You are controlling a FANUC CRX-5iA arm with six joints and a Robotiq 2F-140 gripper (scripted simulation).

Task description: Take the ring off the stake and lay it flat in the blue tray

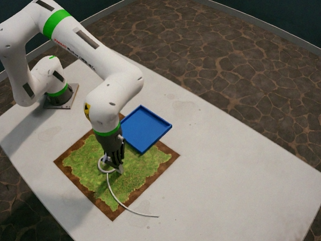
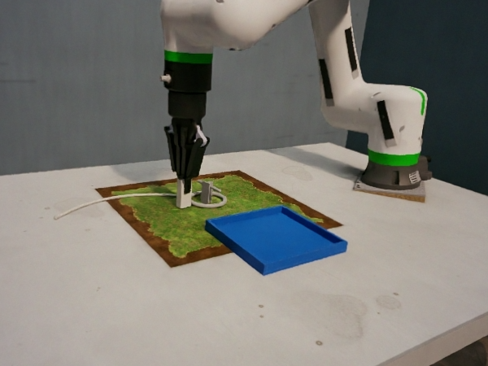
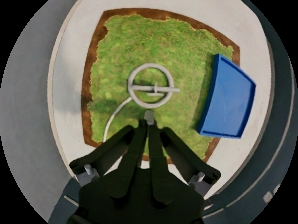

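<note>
Right now my hand is 6 cm past the grey stake and 1 cm above it. Also, from my hand: blue tray (22 cm to the left, 7 cm behind, 3 cm below); then square green grass mat (6 cm behind, 5 cm below, 2 cm to the left).
</note>
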